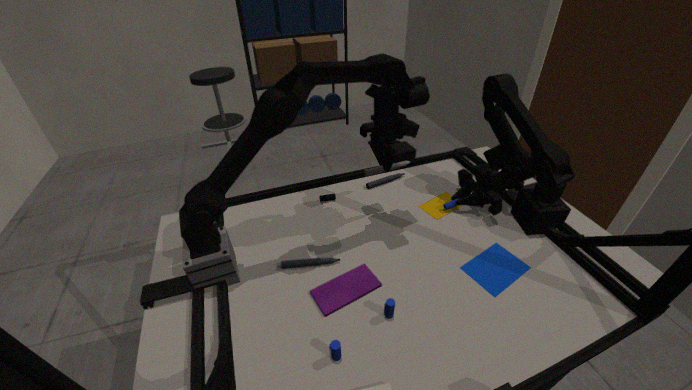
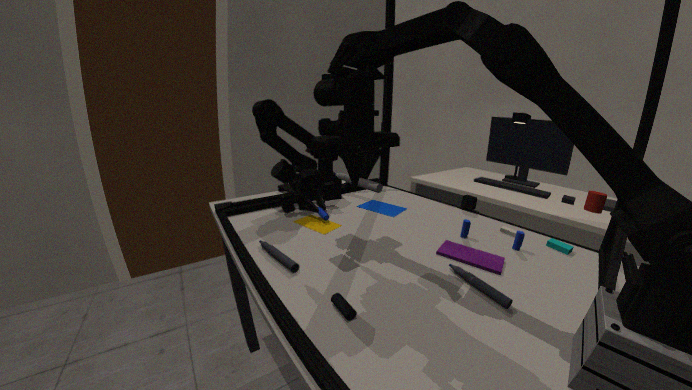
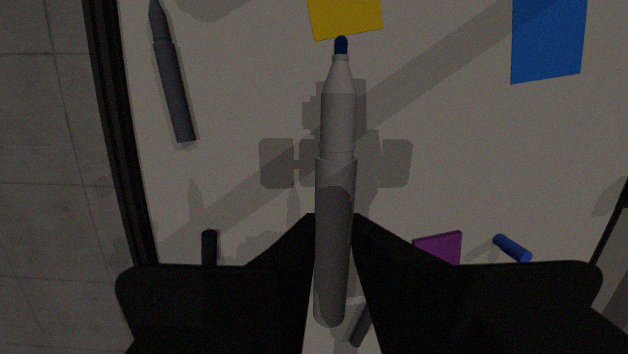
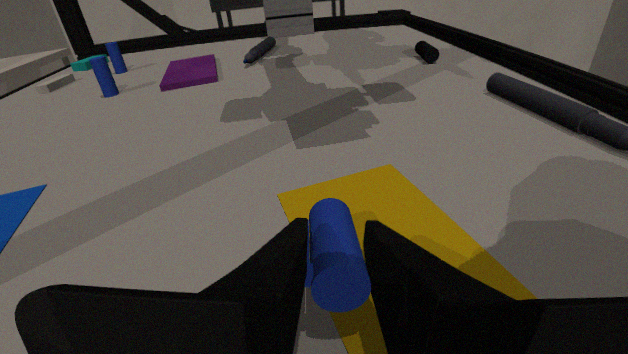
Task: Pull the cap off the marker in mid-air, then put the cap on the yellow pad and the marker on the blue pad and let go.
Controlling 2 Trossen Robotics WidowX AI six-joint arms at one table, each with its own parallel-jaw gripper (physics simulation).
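Seen in the pictures: left gripper, fingertip midpoint: (image 1: 385,170) (image 2: 358,184) (image 3: 332,221); right gripper, fingertip midpoint: (image 1: 453,200) (image 2: 321,210) (image 4: 335,231); left arm's base at its link origin: (image 1: 205,245) (image 2: 652,323); right arm's base at its link origin: (image 1: 544,198) (image 2: 325,174).
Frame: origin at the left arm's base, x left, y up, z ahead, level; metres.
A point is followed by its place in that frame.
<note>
My left gripper (image 1: 388,165) @[z 0.469, x 0.020, y 0.063 m] (image 2: 359,183) @[z 0.469, x 0.020, y 0.063 m] (image 3: 332,221) @[z 0.469, x 0.020, y 0.063 m] is shut on the uncapped grey-white marker (image 1: 401,164) @[z 0.513, x 0.013, y 0.073 m] (image 2: 371,185) @[z 0.425, x 0.029, y 0.072 m] (image 3: 338,125) @[z 0.517, x 0.020, y 0.077 m], whose blue tip shows, and holds it level, high above the table. My right gripper (image 1: 459,201) @[z 0.678, x -0.037, y -0.067 m] (image 2: 317,206) @[z 0.678, x -0.037, y -0.067 m] (image 4: 335,231) @[z 0.678, x -0.037, y -0.067 m] is shut on the blue cap (image 1: 450,204) @[z 0.664, x -0.042, y -0.073 m] (image 2: 324,214) @[z 0.657, x -0.031, y -0.074 m] (image 4: 336,235) @[z 0.680, x -0.037, y -0.067 m]. The cap is apart from the marker, tilted and low over the yellow pad (image 1: 434,210) @[z 0.626, x -0.021, y -0.098 m] (image 2: 318,228) @[z 0.633, x 0.007, y -0.099 m] (image 3: 345,17) @[z 0.617, x -0.017, y -0.099 m] (image 4: 390,186) @[z 0.617, x 0.008, y -0.099 m]. Any gap beneath the cap is hard to tell. The blue pad (image 1: 495,272) @[z 0.625, x -0.277, y -0.099 m] (image 2: 382,209) @[z 0.623, x -0.252, y -0.099 m] (image 3: 547,40) @[z 0.607, x -0.268, y -0.099 m] lies flat with nothing on it.
Two dark grey markers (image 1: 385,181) @[z 0.556, x 0.159, y -0.087 m] (image 1: 309,263) @[z 0.218, x -0.074, y -0.084 m] and a black cap (image 1: 327,198) @[z 0.348, x 0.149, y -0.084 m] lie on the table. A purple block (image 1: 346,290) @[z 0.272, x -0.177, y -0.091 m] lies near two upright blue cylinders (image 1: 389,309) @[z 0.327, x -0.274, y -0.063 m] (image 1: 335,351) @[z 0.193, x -0.312, y -0.059 m]. A teal block (image 2: 559,246) @[z 0.097, x -0.385, y -0.086 m] lies beyond them. Black frame rails edge the table.
</note>
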